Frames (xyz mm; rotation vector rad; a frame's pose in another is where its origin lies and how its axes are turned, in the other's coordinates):
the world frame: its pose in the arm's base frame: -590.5 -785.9 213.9 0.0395 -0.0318 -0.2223
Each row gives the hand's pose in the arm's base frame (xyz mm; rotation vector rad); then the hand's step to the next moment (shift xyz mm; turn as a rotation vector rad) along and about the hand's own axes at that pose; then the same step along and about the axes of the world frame.
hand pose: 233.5 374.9 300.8 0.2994 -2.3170 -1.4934
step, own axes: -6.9 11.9 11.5 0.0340 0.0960 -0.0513
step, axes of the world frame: -1.9 17.2 4.6 -0.0012 -0.0117 0.1134
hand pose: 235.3 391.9 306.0 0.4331 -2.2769 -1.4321
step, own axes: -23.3 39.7 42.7 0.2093 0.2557 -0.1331
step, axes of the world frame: -15.7 59.3 13.2 -0.0930 -0.1046 0.3276
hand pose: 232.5 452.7 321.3 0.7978 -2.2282 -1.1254
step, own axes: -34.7 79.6 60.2 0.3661 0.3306 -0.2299
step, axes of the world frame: -56.7 85.1 26.6 -0.1245 -0.2341 0.4753
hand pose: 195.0 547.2 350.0 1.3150 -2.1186 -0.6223
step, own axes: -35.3 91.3 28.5 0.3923 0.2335 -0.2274
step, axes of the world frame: -78.9 57.1 30.0 -0.0618 -0.2870 0.4171
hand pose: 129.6 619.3 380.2 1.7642 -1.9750 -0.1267
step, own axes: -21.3 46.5 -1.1 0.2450 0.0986 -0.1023
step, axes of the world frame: -45.7 19.0 12.9 -0.0102 -0.1926 0.2074
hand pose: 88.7 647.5 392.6 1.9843 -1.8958 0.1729
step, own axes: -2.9 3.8 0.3 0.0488 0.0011 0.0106
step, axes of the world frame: -4.5 1.6 -0.5 0.0119 -0.0476 0.0093
